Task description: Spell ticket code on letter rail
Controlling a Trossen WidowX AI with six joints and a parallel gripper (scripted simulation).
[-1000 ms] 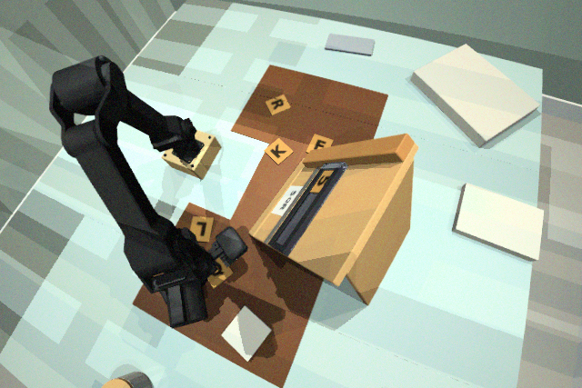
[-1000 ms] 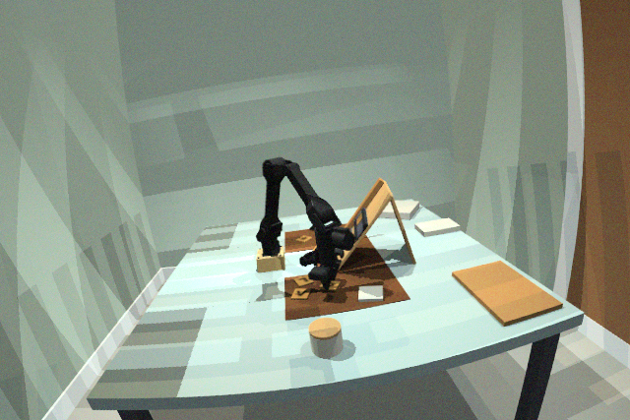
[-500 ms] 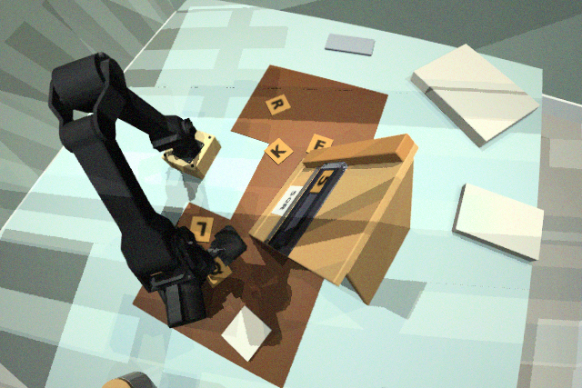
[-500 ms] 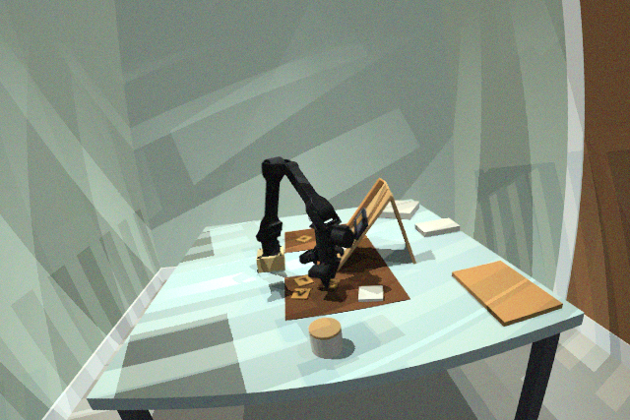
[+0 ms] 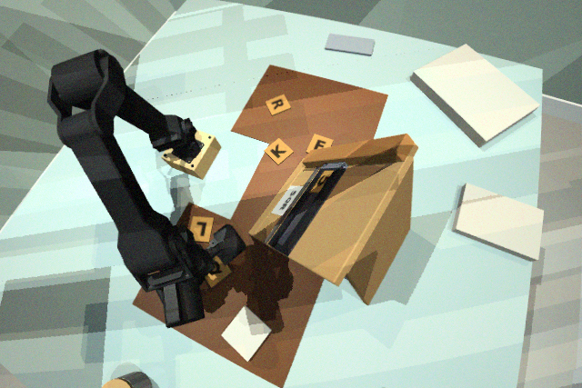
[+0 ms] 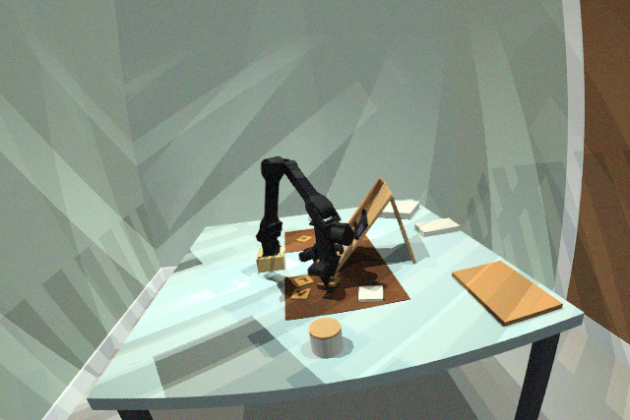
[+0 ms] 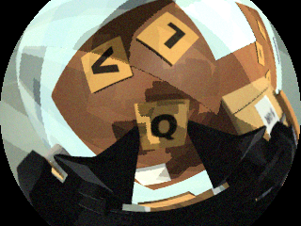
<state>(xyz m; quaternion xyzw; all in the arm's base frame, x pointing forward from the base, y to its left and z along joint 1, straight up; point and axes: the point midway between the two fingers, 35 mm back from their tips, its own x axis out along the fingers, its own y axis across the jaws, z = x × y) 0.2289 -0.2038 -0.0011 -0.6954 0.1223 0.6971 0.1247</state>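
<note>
The v tile is 100 mm behind my gripper tip, 30 mm to the right of it and 20 mm below it. From my gripper tip the other things lie so: q tile right at my gripper tip; l tile 90 mm behind, 60 mm to the left, 20 mm below; white ticket 70 mm ahead, 210 mm to the left, 40 mm above.
</note>
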